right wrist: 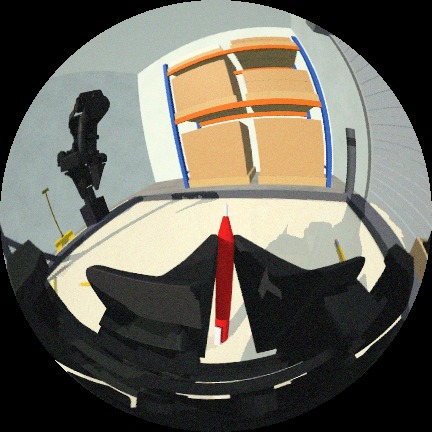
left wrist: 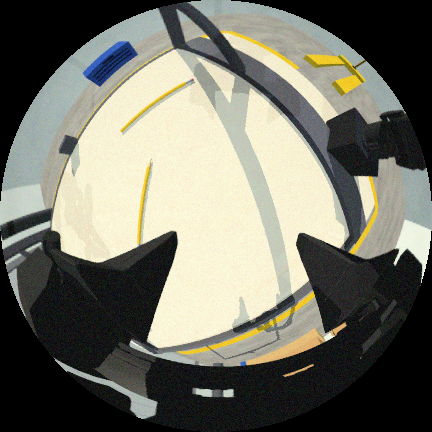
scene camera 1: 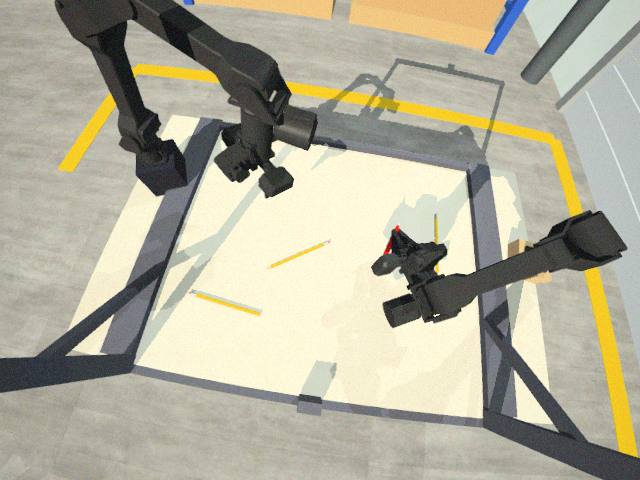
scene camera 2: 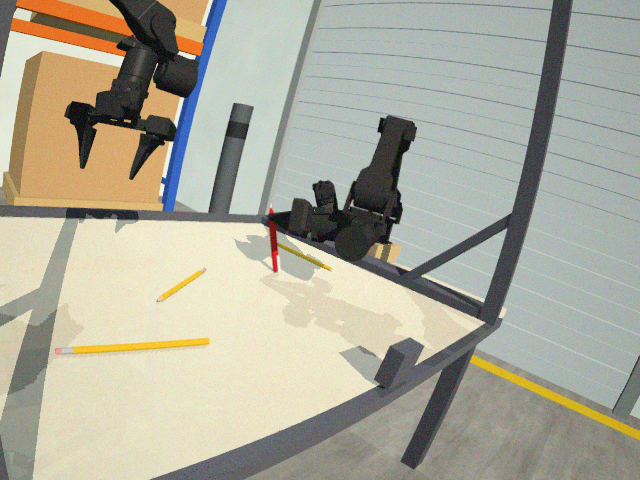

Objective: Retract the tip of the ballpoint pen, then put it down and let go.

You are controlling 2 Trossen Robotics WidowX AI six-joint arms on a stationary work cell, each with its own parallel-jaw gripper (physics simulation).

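Places are measured from the left arm's base along level axes (x right, y down, z ahead), in metres.
Pixels of known places: left gripper, fingertip midpoint: [right wrist: 90, 193] [left wrist: 240, 238] [scene camera 1: 256, 183] [scene camera 2: 105, 174]; right gripper, fingertip midpoint: [right wrist: 224, 240] [scene camera 1: 395, 229] [scene camera 2: 269, 217]; left arm's base, origin of the base link: [right wrist: 90, 201] [left wrist: 368, 140] [scene camera 1: 154, 156].
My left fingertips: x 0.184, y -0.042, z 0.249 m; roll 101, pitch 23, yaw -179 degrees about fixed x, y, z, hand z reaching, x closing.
Observation:
Ahead of a thing's pixels: the offset from my left fingertips to its middle. "spot": to the spot under its first point.
The red ballpoint pen @[dx +0.195, dy +0.085, dz +0.295 m] [scene camera 1: 388, 244] [scene camera 2: 273, 238] [right wrist: 224, 280] stands nearly upright in my right gripper [scene camera 1: 397, 231] [scene camera 2: 271, 218] [right wrist: 224, 240], which is shut on it near its tapered end. The tapered end points up, and a thin whitish tip @[spot: dx +0.170, dy +0.029, dz +0.308 m] [right wrist: 226, 210] sticks out of it. The white clip @[dx +0.220, dy +0.128, dz +0.283 m] [scene camera 2: 278, 262] [right wrist: 218, 335] is at the lower end. Whether that end touches the table cannot be told. The push button does not show clearly. My left gripper [scene camera 2: 107, 173] [left wrist: 240, 238] is open and empty, high above the table and far from the pen.
One pencil @[dx +0.147, dy +0.145, dz +0.063 m] [scene camera 1: 298, 254] [scene camera 2: 181, 285] [left wrist: 144, 200] lies mid-table. Another pencil @[dx +0.223, dy +0.145, dz -0.146 m] [scene camera 1: 227, 303] [scene camera 2: 136, 346] [left wrist: 155, 105] lies nearer the front left in scene camera 1. A third pencil @[dx +0.209, dy +0.145, dz +0.459 m] [scene camera 1: 436, 227] [scene camera 2: 305, 256] [right wrist: 340, 250] lies close to the right gripper. Dark rails [scene camera 1: 392, 410] edge the table.

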